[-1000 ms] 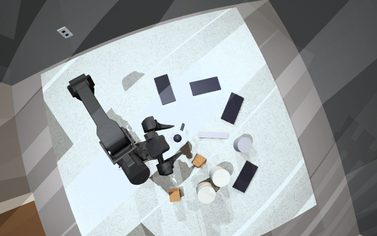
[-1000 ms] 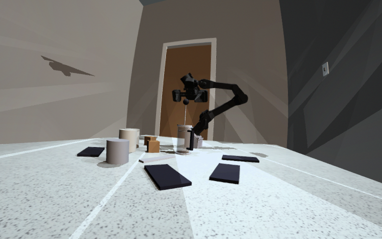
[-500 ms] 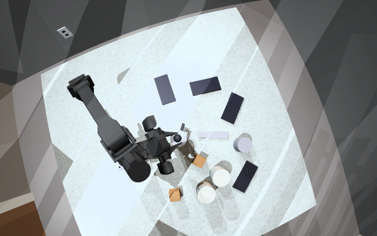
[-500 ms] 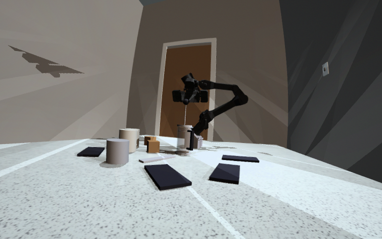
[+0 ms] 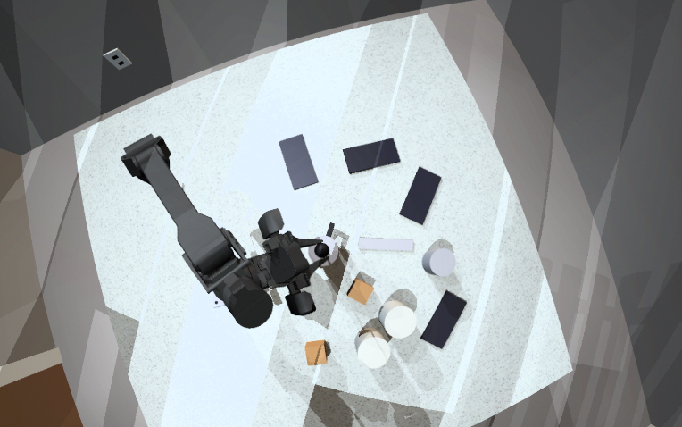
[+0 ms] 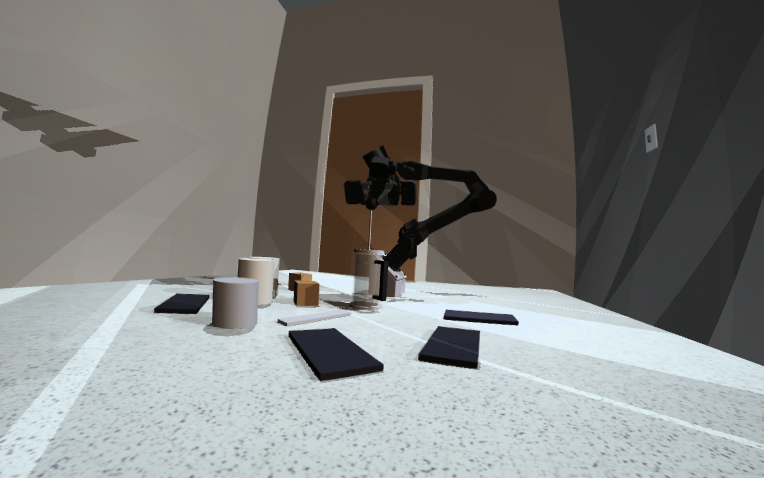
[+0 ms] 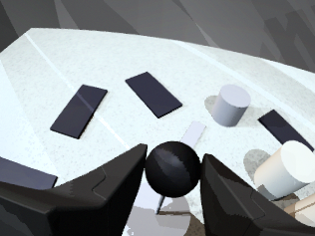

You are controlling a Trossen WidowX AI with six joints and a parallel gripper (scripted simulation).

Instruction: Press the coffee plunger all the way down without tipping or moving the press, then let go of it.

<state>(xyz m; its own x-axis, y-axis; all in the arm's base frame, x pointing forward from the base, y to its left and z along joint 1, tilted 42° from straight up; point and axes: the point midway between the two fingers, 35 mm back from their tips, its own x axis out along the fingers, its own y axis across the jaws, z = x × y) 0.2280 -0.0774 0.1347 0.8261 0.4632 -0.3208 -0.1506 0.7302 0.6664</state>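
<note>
My gripper tip is 10 mm to the right of the coffee press and 120 mm above it. Also, from my gripper tip: thin white strip 160 mm ahead, 20 mm to the right, 240 mm below.
</note>
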